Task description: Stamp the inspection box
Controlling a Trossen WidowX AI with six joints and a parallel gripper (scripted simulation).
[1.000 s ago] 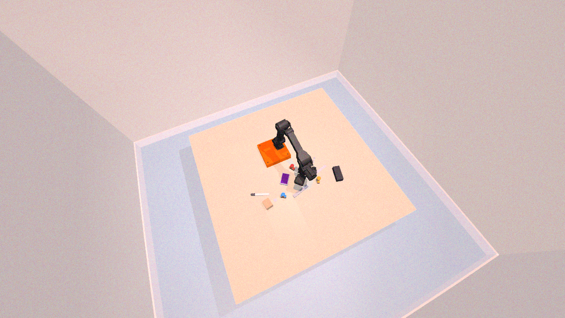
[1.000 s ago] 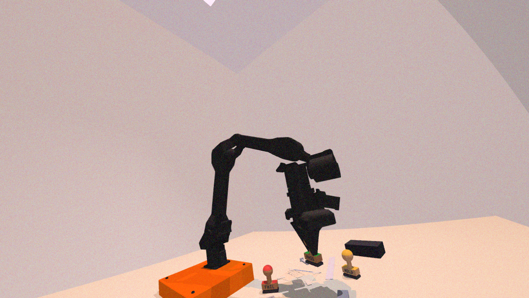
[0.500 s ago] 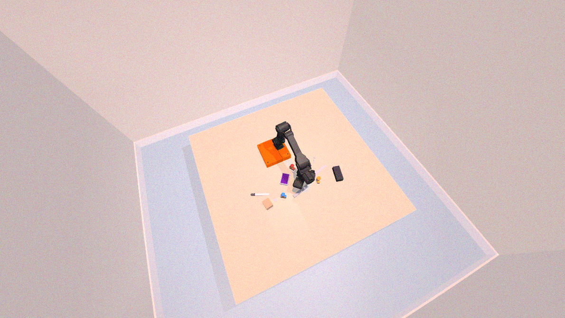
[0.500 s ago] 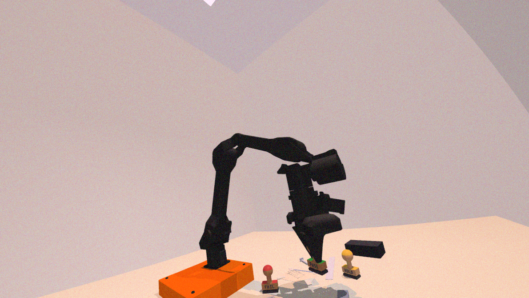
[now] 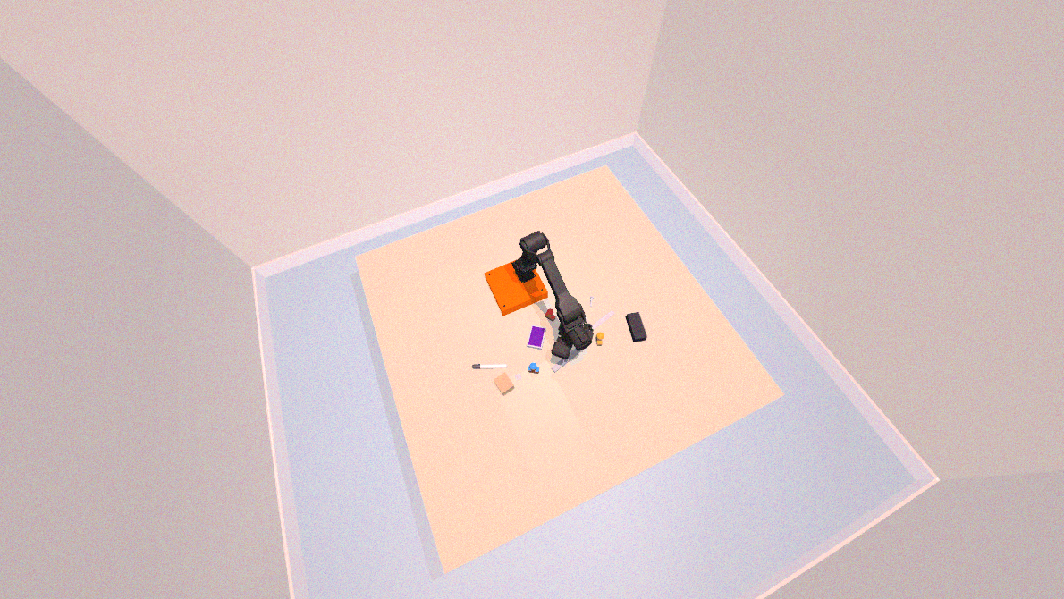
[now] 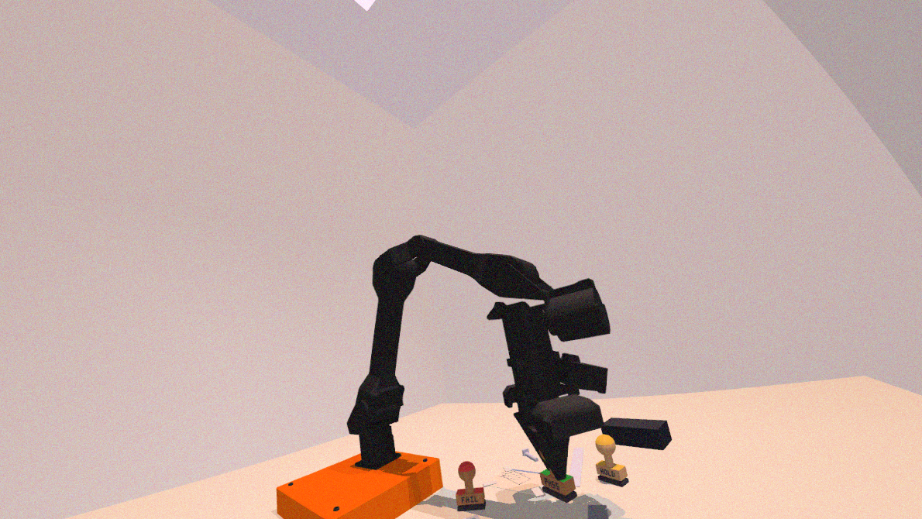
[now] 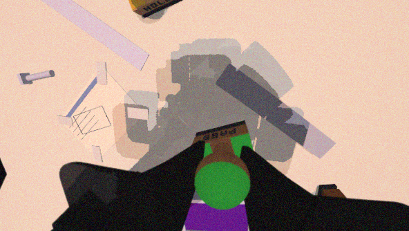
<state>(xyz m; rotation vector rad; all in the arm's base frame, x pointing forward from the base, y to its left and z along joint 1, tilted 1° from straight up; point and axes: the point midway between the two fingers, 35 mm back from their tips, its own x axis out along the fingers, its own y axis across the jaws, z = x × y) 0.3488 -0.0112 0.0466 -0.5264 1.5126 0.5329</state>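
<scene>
The purple ink pad is 9 cm behind my gripper tip, 8 cm to the right of it and 6 cm below it. From my gripper tip the other things lie so: red-topped stamp (14 cm behind, 4 cm below, 1 cm to the left); yellow-knobbed HOLD stamp (12 cm to the left, 4 cm below, 4 cm ahead); green-knobbed stamp (right at my gripper tip).
</scene>
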